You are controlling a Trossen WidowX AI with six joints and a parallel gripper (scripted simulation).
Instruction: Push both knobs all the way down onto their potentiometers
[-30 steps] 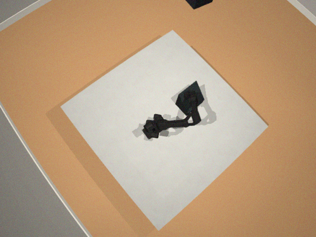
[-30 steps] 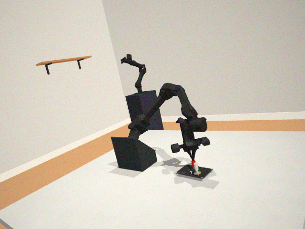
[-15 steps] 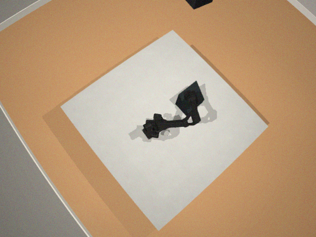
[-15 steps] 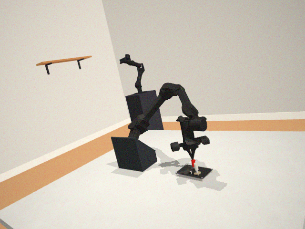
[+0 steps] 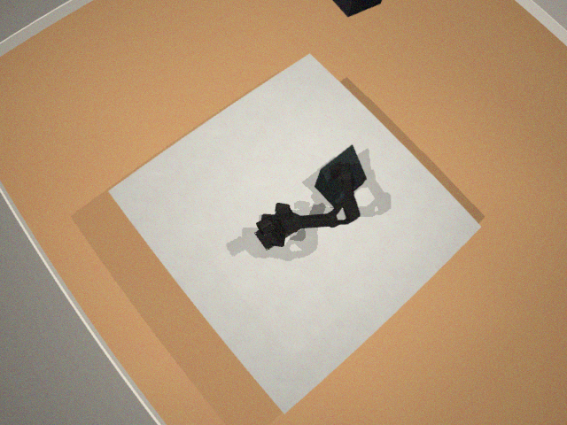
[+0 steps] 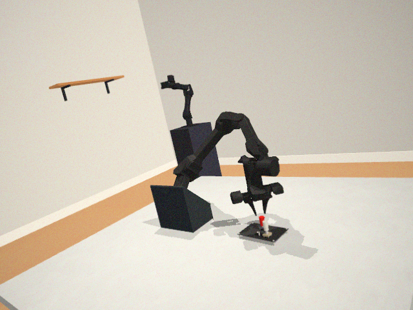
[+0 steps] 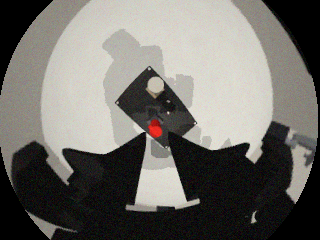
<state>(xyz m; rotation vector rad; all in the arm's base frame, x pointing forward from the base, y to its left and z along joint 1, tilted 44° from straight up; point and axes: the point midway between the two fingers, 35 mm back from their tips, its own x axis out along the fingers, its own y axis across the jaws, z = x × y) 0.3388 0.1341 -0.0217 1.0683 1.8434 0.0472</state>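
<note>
My gripper tip is now 2 cm above the red knob. The rest, counted from my gripper tip: white knob 5 cm ahead, 4 cm to the right, 2 cm below.
</note>
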